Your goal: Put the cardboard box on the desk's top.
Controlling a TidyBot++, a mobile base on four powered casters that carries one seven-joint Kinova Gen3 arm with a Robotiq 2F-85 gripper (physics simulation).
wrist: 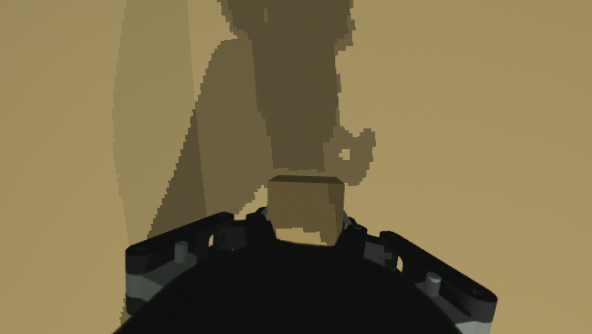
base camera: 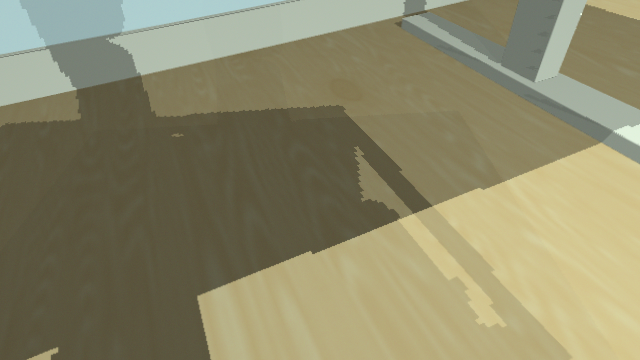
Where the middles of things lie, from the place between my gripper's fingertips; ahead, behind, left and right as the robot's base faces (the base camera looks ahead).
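The brown cardboard box (wrist: 302,209) is what I measure from, and my gripper is now 2 cm below it.
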